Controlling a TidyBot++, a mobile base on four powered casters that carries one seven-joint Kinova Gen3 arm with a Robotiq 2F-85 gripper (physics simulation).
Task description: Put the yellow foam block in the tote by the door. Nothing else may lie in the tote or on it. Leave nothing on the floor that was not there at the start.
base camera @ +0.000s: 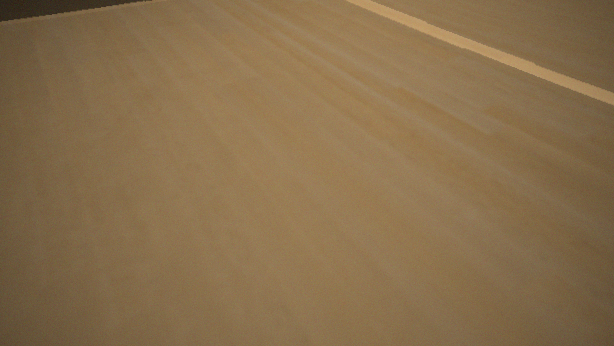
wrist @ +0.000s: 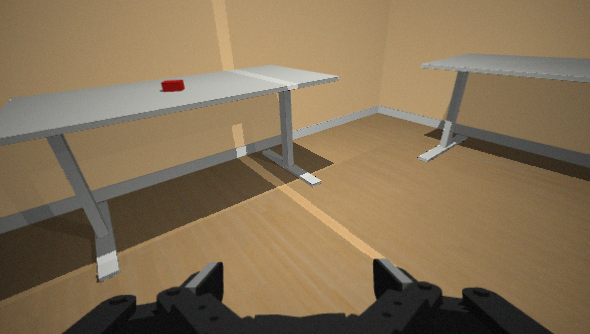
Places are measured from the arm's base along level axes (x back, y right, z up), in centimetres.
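Pixels of known places: gripper, between the fingertips: [wrist: 298,277].
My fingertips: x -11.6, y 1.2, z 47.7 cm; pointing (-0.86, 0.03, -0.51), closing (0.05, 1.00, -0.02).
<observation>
Behind a point stands the place of what it marks.
My gripper [wrist: 298,277] @[x -11.6, y 1.2, z 47.7 cm] is open with no object between its fingers, in the lower part of the wrist view, and points out over the floor toward two tables. The yellow foam block, the tote and the door do not show in either view.
A long grey table [wrist: 125,105] @[x -116.8, y -65.7, z 32.3 cm] stands along the wall at the left, with a small red block [wrist: 173,86] @[x -140.9, y -53.3, z 34.8 cm] on its top. A second grey table [wrist: 520,66] @[x -163.1, y 144.8, z 32.3 cm] stands at the right, past the room corner. The wood floor [base camera: 300,200] @[x -43.9, y -1.3, z -39.7 cm] [wrist: 425,210] @[x -122.7, y 81.5, z -39.7 cm] carries a bright strip of light [base camera: 480,48] [wrist: 330,222].
</observation>
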